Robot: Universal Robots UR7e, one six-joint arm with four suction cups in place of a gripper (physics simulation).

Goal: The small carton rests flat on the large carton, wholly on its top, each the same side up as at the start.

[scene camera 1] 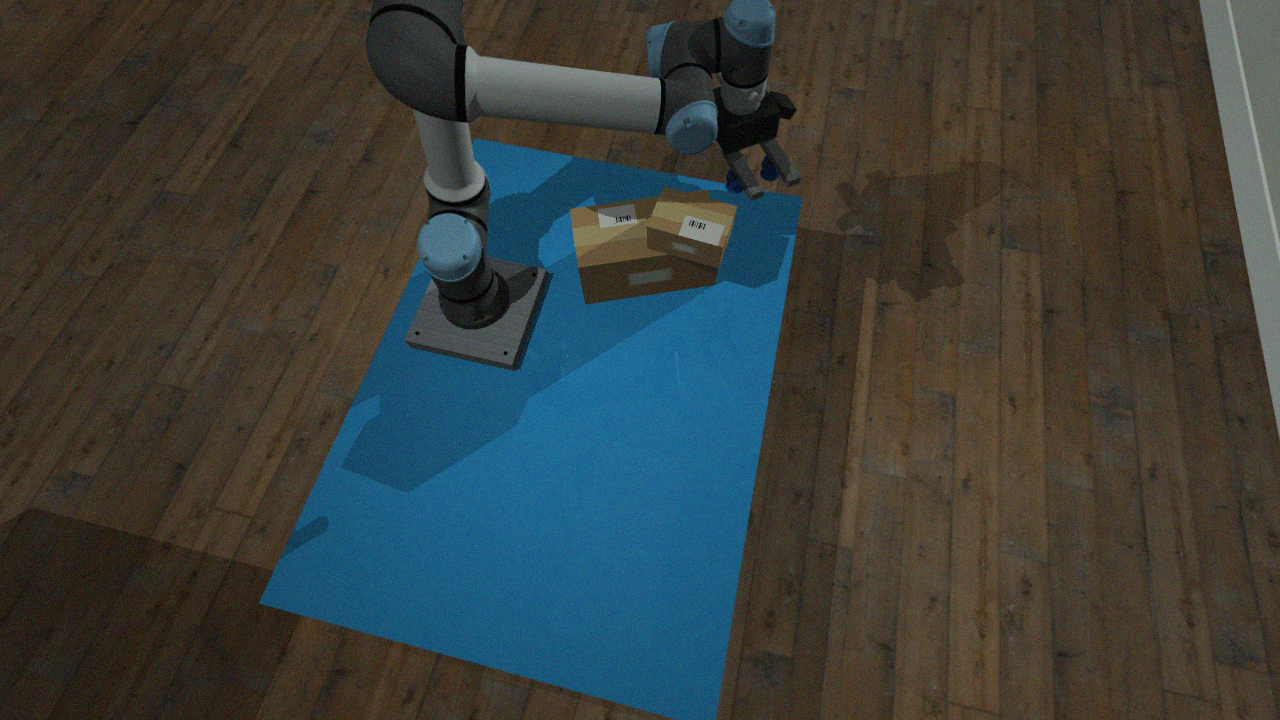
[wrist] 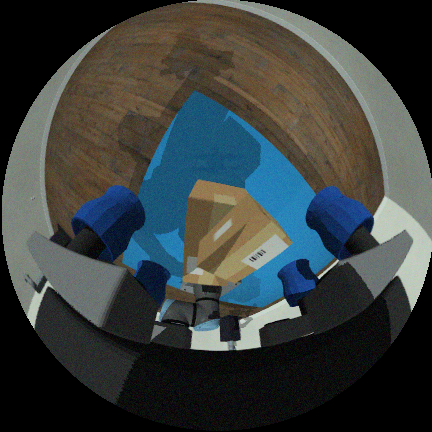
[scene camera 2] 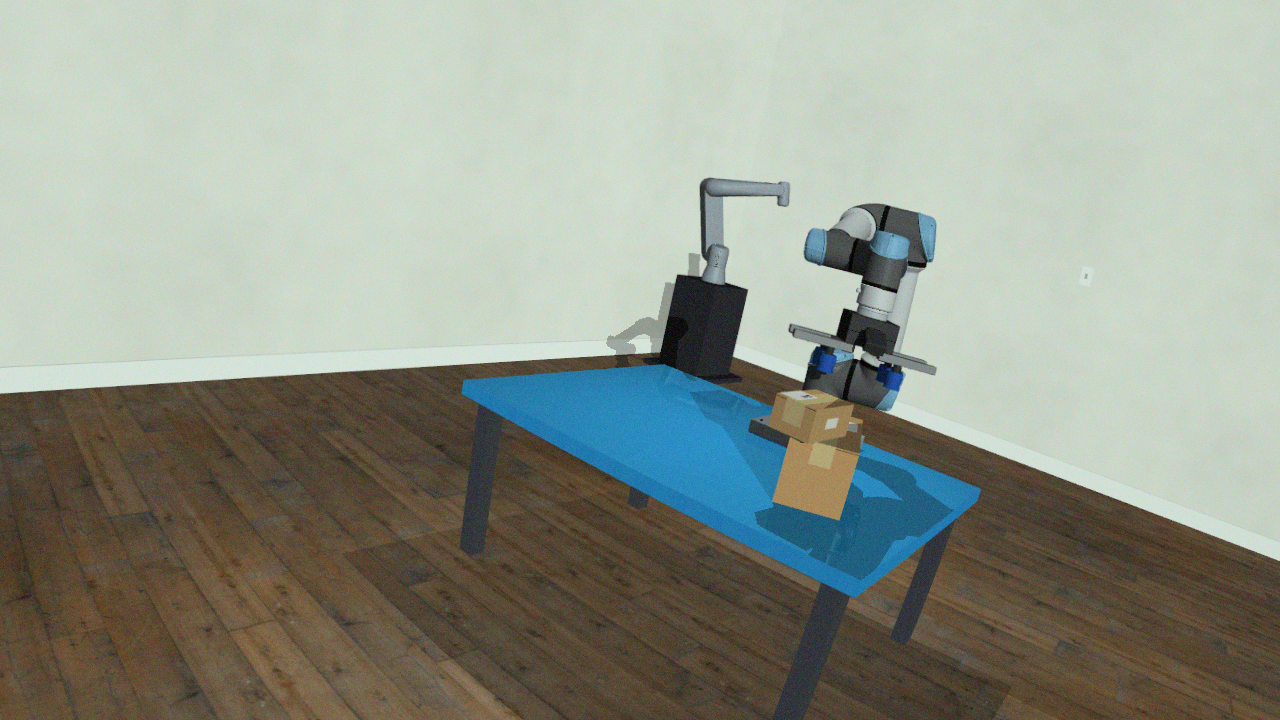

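Seen in the pictures: hand, its tool point: (wrist: 225, 250) (scene camera 2: 854, 376); arm's base, origin of its link: (scene camera 1: 475, 299) (wrist: 206, 287).
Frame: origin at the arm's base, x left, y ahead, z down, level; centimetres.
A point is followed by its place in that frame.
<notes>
The small carton (scene camera 1: 671, 241) @(z -16.4, x 17.6, y 39.6 cm) (scene camera 2: 798, 420) @(z -15.5, x 24.4, y 49.9 cm) (wrist: 250, 220) @(z -19.1, x 27.8, y 47.9 cm), brown with a white barcode label on top, lies on the large carton (scene camera 1: 617, 275) @(z -6.6, x 12.3, y 29.5 cm) (scene camera 2: 812, 488) @(z -1.7, x 29.6, y 45.5 cm) (wrist: 197, 215) @(z -11.7, x 32.3, y 39.8 cm). It looks flat, label up, but turned askew. Its near corner overhangs the large carton's long side facing the table's middle. The large carton stands on the blue table (scene camera 1: 626, 501) @(z 3.7, x -30.4, y 46.6 cm) (scene camera 2: 572, 425) @(z 3.7, x -26.6, y 64.2 cm) (wrist: 280, 180) @(z 3.7, x 15.7, y 59.4 cm), its own barcode label up. My gripper (scene camera 1: 751, 174) (scene camera 2: 856, 368) @(z -27.6, x 32.9, y 47.2 cm) (wrist: 225, 250) @(z -27.6, x 32.9, y 47.2 cm), with four blue suction cups, is open and empty, above the cartons with a visible gap. The cartons' contact area is hidden.
My arm's base plate (scene camera 1: 528, 308) @(z 0.2, x 1.8, y 12.0 cm) is fixed to the table beside the large carton. The cartons stand near one short end of the table. A grey arm (scene camera 2: 713, 223) on a black pedestal (scene camera 2: 707, 326) stands on the floor behind the table.
</notes>
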